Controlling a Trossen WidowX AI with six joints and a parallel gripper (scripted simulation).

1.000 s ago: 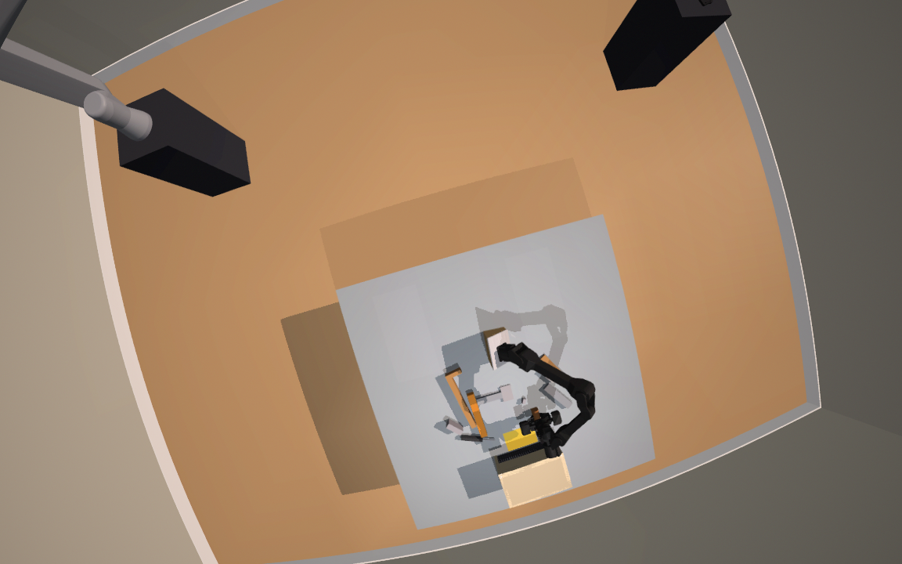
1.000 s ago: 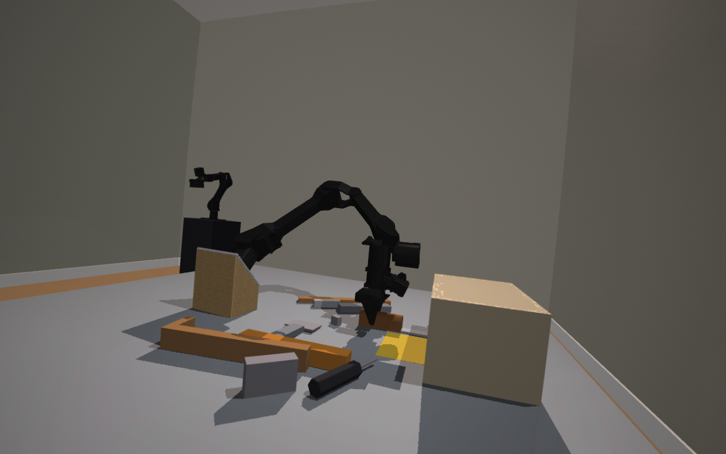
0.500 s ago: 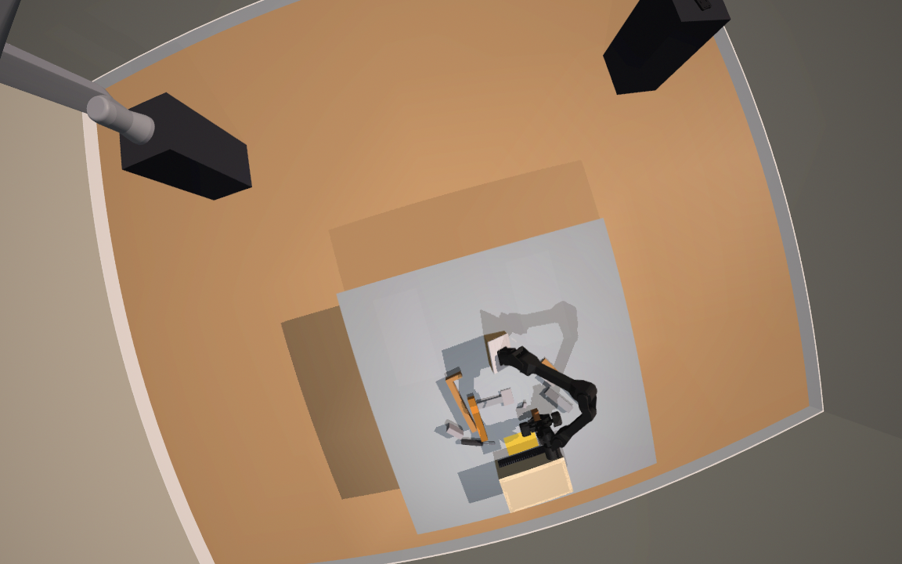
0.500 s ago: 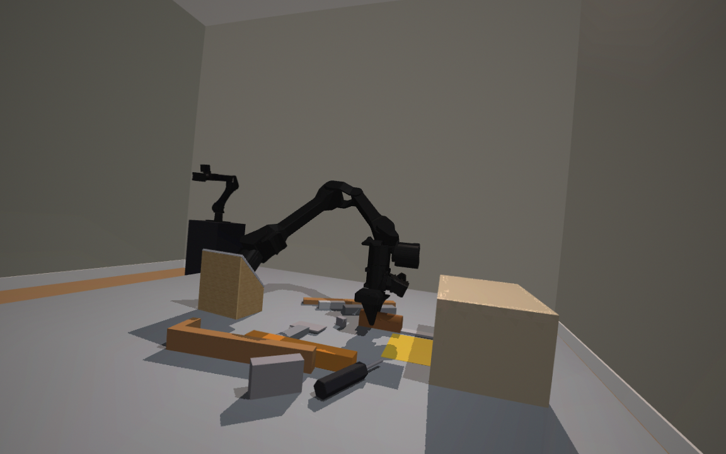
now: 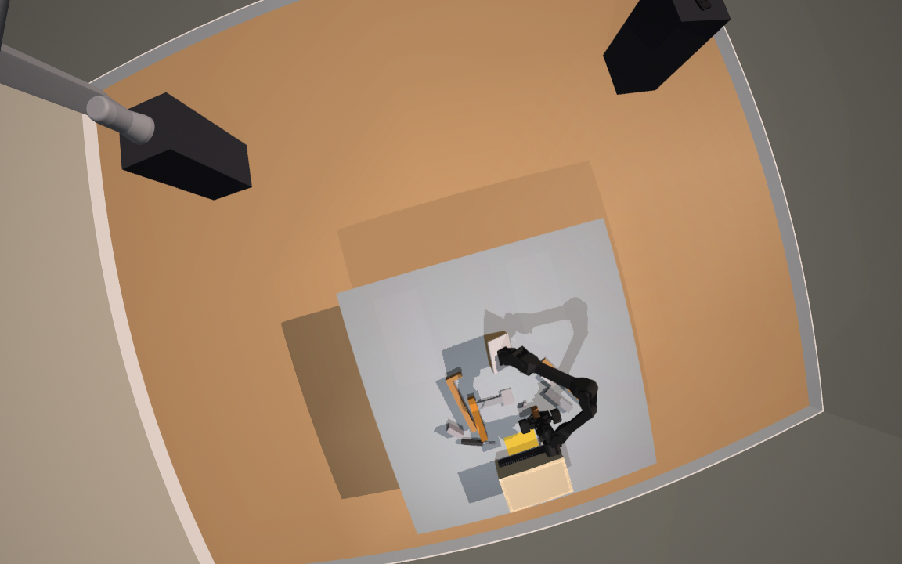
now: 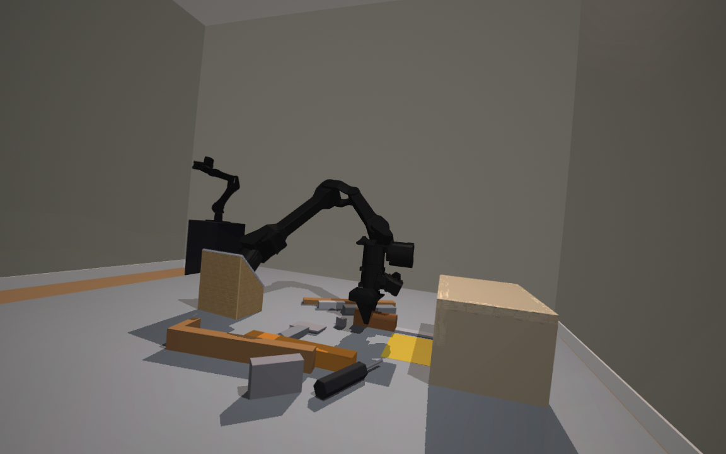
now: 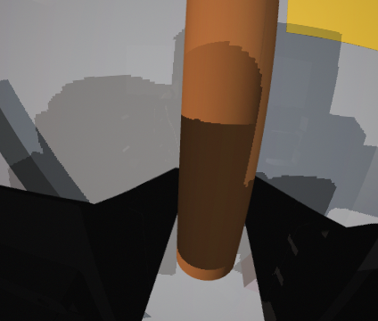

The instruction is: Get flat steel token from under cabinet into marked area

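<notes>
My gripper tip is now 60 mm past the grey cube and 40 mm to the left of it. The rest, counted from my gripper tip: grey bar: 120 mm to the left, 40 mm behind; then orange stick: 160 mm to the left, 120 mm behind; then grey t-shaped piece: 160 mm to the right, 110 mm behind.
</notes>
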